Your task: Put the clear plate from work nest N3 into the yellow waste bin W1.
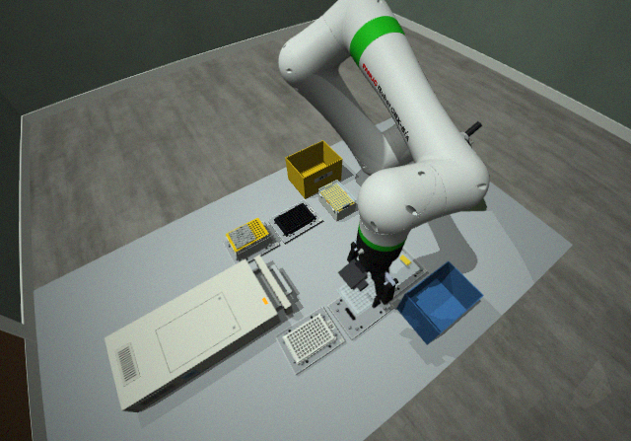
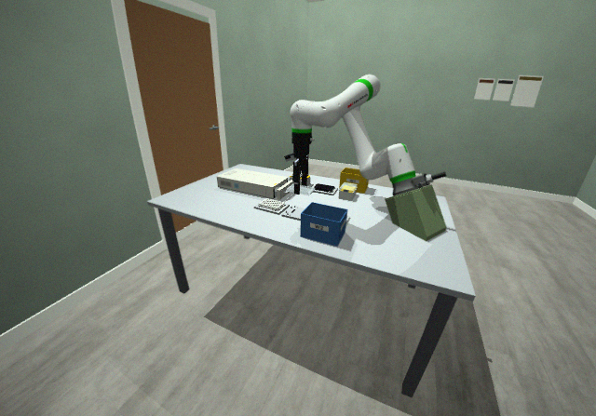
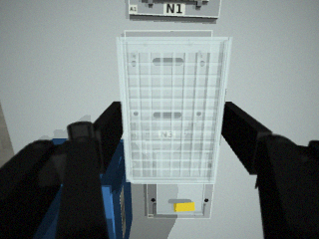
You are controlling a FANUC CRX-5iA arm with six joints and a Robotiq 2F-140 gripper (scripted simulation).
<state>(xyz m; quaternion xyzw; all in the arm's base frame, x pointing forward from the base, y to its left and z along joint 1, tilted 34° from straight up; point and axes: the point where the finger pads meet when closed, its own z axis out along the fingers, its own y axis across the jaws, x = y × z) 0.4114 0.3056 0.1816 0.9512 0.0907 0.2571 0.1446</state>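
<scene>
Now: the yellow waste bin 120 mm behind my hand, 530 mm to the right of it and 130 mm below it. The rest, counted from my hand: white plate (180 mm ahead, 10 mm to the left, 140 mm below); slotted nest N3 (160 mm below); clear plate (20 mm below).
</scene>
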